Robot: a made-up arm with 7 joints. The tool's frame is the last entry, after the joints.
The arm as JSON. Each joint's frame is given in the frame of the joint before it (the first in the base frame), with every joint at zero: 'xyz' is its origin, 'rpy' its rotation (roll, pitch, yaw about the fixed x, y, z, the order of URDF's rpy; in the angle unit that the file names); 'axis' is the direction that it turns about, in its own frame. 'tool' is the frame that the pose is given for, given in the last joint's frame.
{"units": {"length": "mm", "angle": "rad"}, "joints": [
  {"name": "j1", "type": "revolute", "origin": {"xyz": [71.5, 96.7, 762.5], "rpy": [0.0, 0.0, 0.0]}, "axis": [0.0, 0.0, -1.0]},
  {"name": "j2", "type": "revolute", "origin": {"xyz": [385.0, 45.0, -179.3], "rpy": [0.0, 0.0, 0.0]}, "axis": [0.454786, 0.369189, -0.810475]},
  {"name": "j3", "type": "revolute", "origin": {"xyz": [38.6, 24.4, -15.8], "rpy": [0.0, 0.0, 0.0]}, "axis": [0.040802, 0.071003, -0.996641]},
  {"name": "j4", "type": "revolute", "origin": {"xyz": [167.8, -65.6, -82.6], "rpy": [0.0, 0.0, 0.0]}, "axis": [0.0, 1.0, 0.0]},
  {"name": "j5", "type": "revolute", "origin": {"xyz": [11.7, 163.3, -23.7], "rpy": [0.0, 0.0, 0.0]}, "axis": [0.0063, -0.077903, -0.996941]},
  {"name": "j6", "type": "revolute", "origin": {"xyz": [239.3, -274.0, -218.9], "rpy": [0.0, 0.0, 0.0]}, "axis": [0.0, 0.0, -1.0]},
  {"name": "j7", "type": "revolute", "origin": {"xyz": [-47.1, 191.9, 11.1], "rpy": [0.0, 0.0, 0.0]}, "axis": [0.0, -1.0, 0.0]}
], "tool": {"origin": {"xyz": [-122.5, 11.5, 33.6], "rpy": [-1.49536, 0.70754, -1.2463]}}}
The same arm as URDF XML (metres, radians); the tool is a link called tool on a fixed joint. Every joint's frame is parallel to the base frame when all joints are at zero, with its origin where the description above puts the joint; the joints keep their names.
<robot name="arm">
  <joint name="tool_joint" type="fixed">
    <parent link="link7"/>
    <child link="tool"/>
    <origin xyz="-0.1225 0.0115 0.0336" rpy="-1.4954 0.7075 -1.2463"/>
  </joint>
  <joint name="j7" type="continuous">
    <parent link="link6"/>
    <child link="link7"/>
    <origin xyz="-0.0471 0.1919 0.0111"/>
    <axis xyz="0 -1 0"/>
  </joint>
  <joint name="j6" type="continuous">
    <parent link="link5"/>
    <child link="link6"/>
    <origin xyz="0.2393 -0.274 -0.2189"/>
    <axis xyz="0 0 -1"/>
  </joint>
  <joint name="j5" type="continuous">
    <parent link="link4"/>
    <child link="link5"/>
    <origin xyz="0.0117 0.1633 -0.0237"/>
    <axis xyz="0.0063 -0.077903 -0.996941"/>
  </joint>
  <joint name="j4" type="continuous">
    <parent link="link3"/>
    <child link="link4"/>
    <origin xyz="0.1678 -0.0656 -0.0826"/>
    <axis xyz="0 1 0"/>
  </joint>
  <joint name="j3" type="continuous">
    <parent link="link2"/>
    <child link="link3"/>
    <origin xyz="0.0386 0.0244 -0.0158"/>
    <axis xyz="0.040802 0.071003 -0.996641"/>
  </joint>
  <joint name="j2" type="continuous">
    <parent link="link1"/>
    <child link="link2"/>
    <origin xyz="0.385 0.045 -0.1793"/>
    <axis xyz="0.454786 0.369189 -0.810475"/>
  </joint>
  <joint name="j1" type="continuous">
    <parent link="base"/>
    <child link="link1"/>
    <origin xyz="0.0715 0.0967 0.7625"/>
    <axis xyz="0 0 -1"/>
  </joint>
  <link name="base"/>
  <link name="link1"/>
  <link name="link2"/>
  <link name="link3"/>
  <link name="link4"/>
  <link name="link5"/>
  <link name="link6"/>
  <link name="link7"/>
  <link name="tool"/>
</robot>

